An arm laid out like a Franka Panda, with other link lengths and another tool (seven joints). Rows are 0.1 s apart.
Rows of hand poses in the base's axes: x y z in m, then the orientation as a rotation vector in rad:
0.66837, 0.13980, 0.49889, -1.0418, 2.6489, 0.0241
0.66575, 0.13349, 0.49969, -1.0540, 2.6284, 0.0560
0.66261, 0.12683, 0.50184, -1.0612, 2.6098, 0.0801
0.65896, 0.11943, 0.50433, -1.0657, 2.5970, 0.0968
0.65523, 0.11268, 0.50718, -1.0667, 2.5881, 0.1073
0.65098, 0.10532, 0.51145, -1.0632, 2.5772, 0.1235
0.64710, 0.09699, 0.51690, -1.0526, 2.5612, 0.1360
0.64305, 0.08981, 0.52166, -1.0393, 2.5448, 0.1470
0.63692, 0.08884, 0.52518, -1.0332, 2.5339, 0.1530
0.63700, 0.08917, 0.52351, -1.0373, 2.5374, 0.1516
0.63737, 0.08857, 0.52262, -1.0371, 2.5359, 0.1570
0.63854, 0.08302, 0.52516, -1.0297, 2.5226, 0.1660
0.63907, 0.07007, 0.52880, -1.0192, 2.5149, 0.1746
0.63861, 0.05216, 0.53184, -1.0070, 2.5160, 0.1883
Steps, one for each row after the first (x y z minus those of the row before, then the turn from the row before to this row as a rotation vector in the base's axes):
-0.00262, -0.00631, 0.00080, 0.0240, -0.0059, 0.0162
-0.00314, -0.00666, 0.00215, 0.0196, -0.0075, 0.0118
-0.00365, -0.00740, 0.00249, 0.0137, -0.0051, 0.0079
-0.00373, -0.00675, 0.00285, 0.0093, -0.0044, 0.0040
-0.00425, -0.00736, 0.00427, 0.0147, -0.0056, 0.0022
-0.00388, -0.00833, 0.00545, 0.0160, -0.0131, -0.0017
-0.00405, -0.00718, 0.00476, 0.0159, -0.0145, -0.0036
-0.00613, -0.00097, 0.00352, 0.0091, -0.0093, -0.0008
0.00008, 0.00033, -0.00167, -0.0031, 0.0037, 0.0018
0.00037, -0.00060, -0.00089, 0.0040, 0.0003, 0.0010
0.00117, -0.00555, 0.00254, 0.0122, -0.0107, -0.0007
0.00053, -0.01295, 0.00364, 0.0109, -0.0067, -0.0041
-0.00046, -0.01791, 0.00304, 0.0115, 0.0023, -0.0063

